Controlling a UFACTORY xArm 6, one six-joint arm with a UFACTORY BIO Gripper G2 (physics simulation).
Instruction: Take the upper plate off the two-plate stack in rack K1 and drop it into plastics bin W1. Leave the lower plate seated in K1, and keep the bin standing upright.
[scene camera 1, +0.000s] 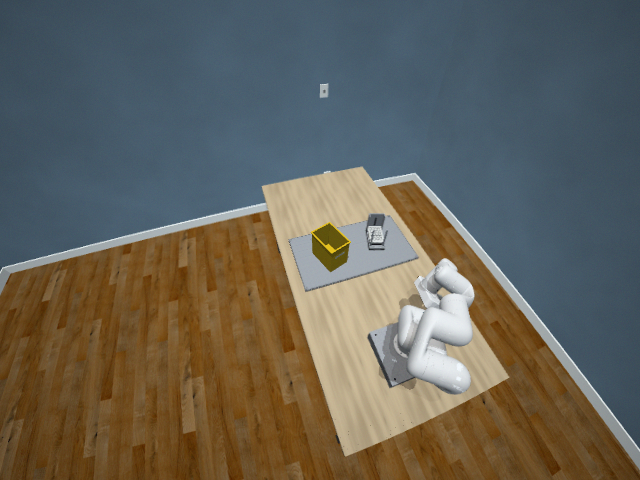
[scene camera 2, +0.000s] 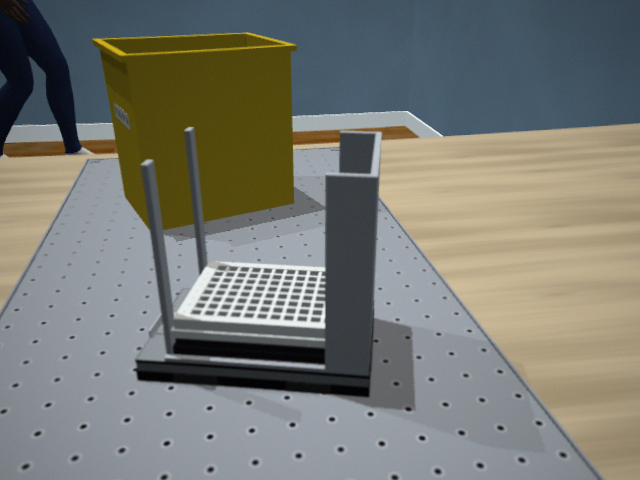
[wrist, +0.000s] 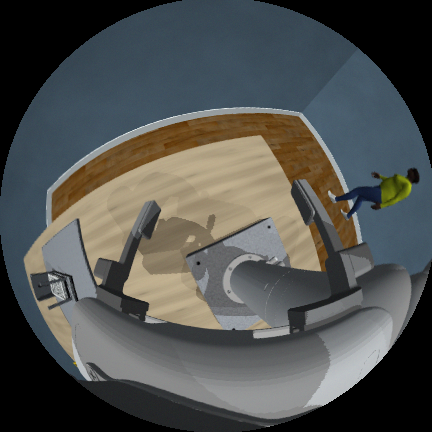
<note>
In view: the gripper (wrist: 218, 194), a plastics bin W1 (scene camera 2: 235, 89), a white plate (scene camera 2: 233, 302) and a black plate (scene camera 2: 311, 355).
The plastics bin W1 shows as well in scene camera 1 (scene camera 1: 329, 245).
</note>
